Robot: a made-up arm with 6 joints.
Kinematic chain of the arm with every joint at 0, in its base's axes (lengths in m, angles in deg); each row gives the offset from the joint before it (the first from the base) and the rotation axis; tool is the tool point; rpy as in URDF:
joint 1: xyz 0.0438 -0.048 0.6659 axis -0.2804 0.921 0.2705
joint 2: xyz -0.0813 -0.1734 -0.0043 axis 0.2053 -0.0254 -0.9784
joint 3: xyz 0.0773 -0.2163 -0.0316 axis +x
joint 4: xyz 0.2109 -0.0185 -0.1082 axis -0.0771 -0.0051 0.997
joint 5: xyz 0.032 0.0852 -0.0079 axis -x
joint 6: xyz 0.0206 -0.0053 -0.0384 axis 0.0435 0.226 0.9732
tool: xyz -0.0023 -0.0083 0.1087 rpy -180 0 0
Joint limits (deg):
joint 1: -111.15..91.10
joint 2: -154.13..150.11
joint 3: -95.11..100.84
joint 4: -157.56..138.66
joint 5: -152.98..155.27
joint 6: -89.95..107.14
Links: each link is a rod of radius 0.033 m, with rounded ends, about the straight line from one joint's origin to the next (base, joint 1, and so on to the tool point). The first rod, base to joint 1, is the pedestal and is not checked.
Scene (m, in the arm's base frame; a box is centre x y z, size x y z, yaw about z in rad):
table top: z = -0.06
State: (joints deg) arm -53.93 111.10 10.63 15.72 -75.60 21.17
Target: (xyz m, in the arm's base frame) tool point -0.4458 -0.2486 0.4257
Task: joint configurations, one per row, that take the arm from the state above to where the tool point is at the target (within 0.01 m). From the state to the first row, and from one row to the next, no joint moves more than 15 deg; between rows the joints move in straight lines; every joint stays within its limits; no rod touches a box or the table.
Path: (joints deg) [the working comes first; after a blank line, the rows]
Joints at the target: 5.73 137.61 -34.79 -11.85 -83.92 31.44
Straight joint move there: clear.

1: -39.01 117.73 -0.73 8.83 -77.68 23.74
2: -24.10 124.36 -12.08 1.93 -79.76 26.31
3: -9.18 130.98 -23.44 -4.96 -81.84 28.88
4: 5.73 137.61 -34.79 -11.85 -83.92 31.44

